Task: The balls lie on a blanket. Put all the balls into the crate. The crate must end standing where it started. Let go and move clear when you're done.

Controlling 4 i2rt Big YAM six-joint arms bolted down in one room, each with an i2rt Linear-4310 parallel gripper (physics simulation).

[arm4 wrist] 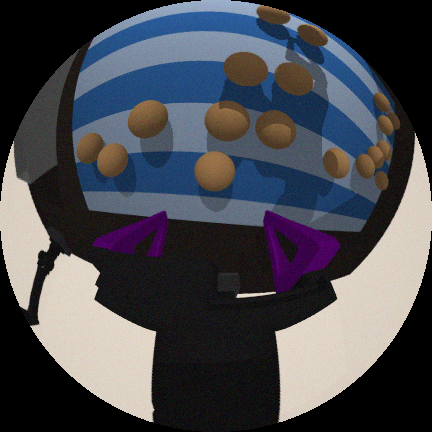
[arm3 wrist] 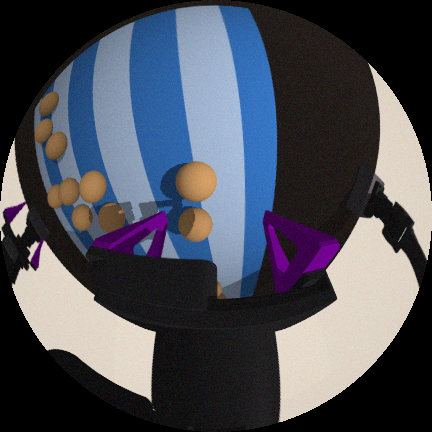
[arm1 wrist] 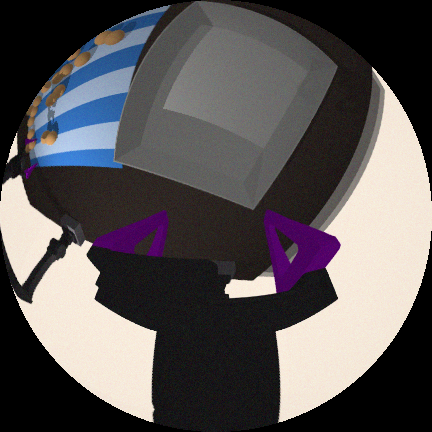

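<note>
The grey crate stands upright on the dark table beside the blue-and-white striped blanket; its inside looks empty in the arm1 wrist view. Several orange balls, such as one ball and another ball, lie spread on the blanket. My arm1 gripper is open and empty before the crate. My arm3 gripper is open and empty above a blanket edge. My arm4 gripper is open and empty beside the blanket. My arm2 gripper does not show.
A dark jointed stand rises by the table edge. Another dark stand is at the lower left in the arm4 wrist view. The dark table borders the blanket. Arm shadows fall across the balls.
</note>
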